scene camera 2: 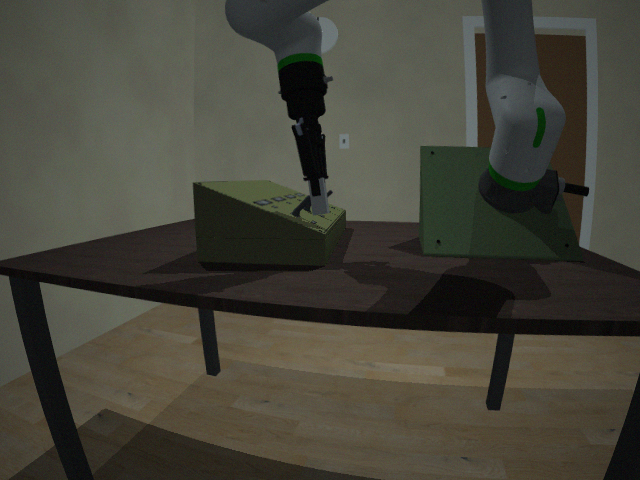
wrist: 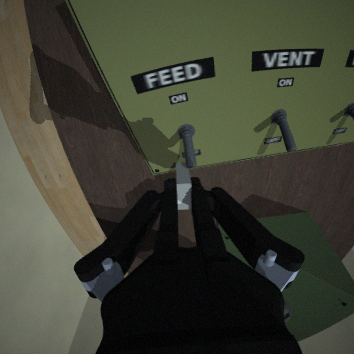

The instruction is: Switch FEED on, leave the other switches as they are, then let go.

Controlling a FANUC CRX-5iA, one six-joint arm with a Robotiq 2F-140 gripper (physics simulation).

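Places are measured from the arm's base along level axes (x left, y back, z up), in millimetres.
Pixels of known places: gripper, fingertip midpoint: (scene camera 2: 321,214) (wrist: 181,171); arm's base, link origin: (scene camera 2: 508,189).
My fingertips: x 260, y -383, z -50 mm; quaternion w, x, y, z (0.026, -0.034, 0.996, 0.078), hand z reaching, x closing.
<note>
For each thing: its middle in the pictures, then the offset to it from my fingertips. "*": a spot on its surface instead. Level surfaces: height alone.
- FEED switch, surface spot: (wrist: 188,145) * dz +20, dx -7, dy -48 mm
- sloped olive-green panel box, body centre: (wrist: 306,58) (scene camera 2: 284,218) dz -31, dx -162, dy -167 mm
- label, surface spot: (wrist: 178,98) * dz +13, dx +6, dy -99 mm
- VENT switch, body centre: (wrist: 286,133) dz +18, dx -124, dy -71 mm
- third switch, surface spot: (wrist: 352,112) * dz +7, dx -232, dy -111 mm
- brown table, surface height: dz -90 mm
The FEED switch (wrist: 188,145) is a grey toggle lever on the sloped olive-green panel box (scene camera 2: 258,232) (wrist: 120,30). In the wrist view its lever points down over the small lower label, away from the ON label (wrist: 178,98). The VENT switch (wrist: 285,130) also points down, and part of a third switch (wrist: 351,111) shows at the right edge. My gripper (scene camera 2: 319,211) (wrist: 181,171) is shut and empty. Its fingertips are low at the panel's front part, right beside the FEED lever's free end; whether they touch it I cannot tell.
A dark green wedge-shaped block (scene camera 2: 449,201) (wrist: 280,235) stands on the brown table (scene camera 2: 289,289) (wrist: 240,175), right of the panel box in the scene view. The arm's grey lower section stands over that block. The table's edge borders the wooden floor (scene camera 2: 320,413).
</note>
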